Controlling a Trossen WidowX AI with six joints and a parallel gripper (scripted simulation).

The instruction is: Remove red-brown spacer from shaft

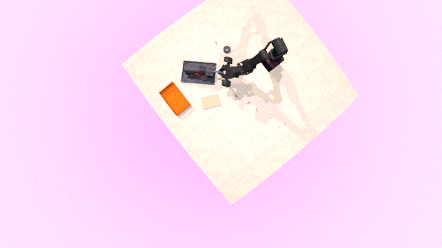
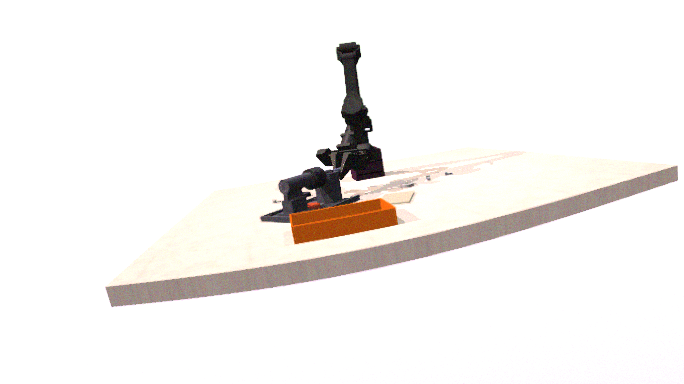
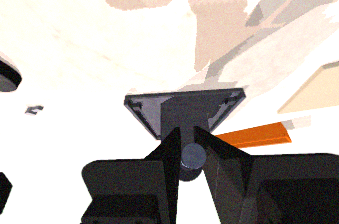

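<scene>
Right now the support block is 110 mm ahead of my gripper tip, 80 mm to the right of it and 10 mm below it. From my gripper tip the other things lie so: red-brown spacer 110 mm ahead, 80 mm to the right, 40 mm below; then tan pad 140 mm to the left, 140 mm ahead, 50 mm below; then orange tray 340 mm ahead, 50 mm below.
</scene>
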